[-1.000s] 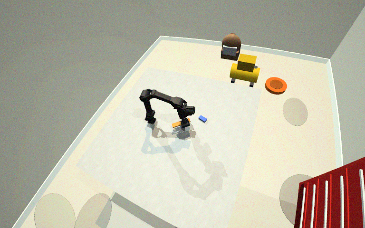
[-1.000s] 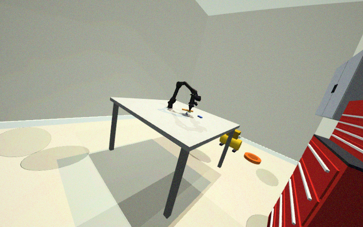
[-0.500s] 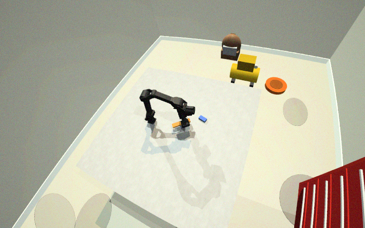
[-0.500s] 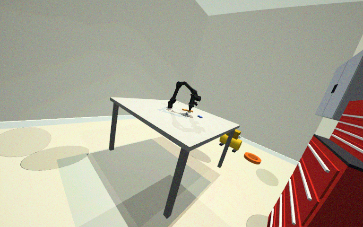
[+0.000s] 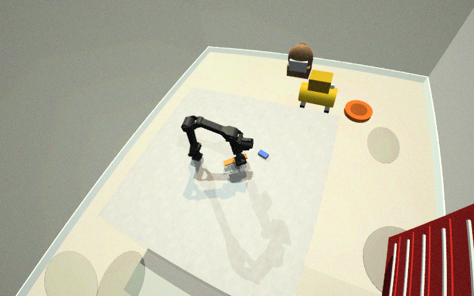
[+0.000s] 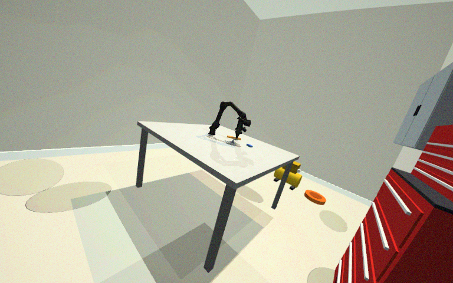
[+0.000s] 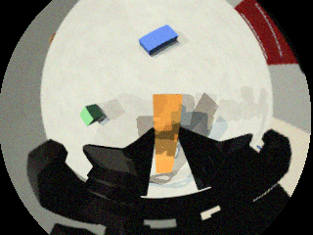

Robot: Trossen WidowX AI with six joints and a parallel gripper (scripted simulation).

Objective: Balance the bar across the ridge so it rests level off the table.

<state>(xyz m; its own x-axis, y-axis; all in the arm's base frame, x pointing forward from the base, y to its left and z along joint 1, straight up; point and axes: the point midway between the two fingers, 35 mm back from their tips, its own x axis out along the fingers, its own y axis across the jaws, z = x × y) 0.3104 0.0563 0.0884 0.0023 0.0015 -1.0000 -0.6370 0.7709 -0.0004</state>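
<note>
The orange bar lies 20 mm behind my gripper tip and 20 mm to the right of it. Also, from my gripper tip: small blue block (120 mm ahead, 100 mm to the left, 50 mm below); then green ridge block (90 mm behind, 140 mm to the left, 40 mm below).
</note>
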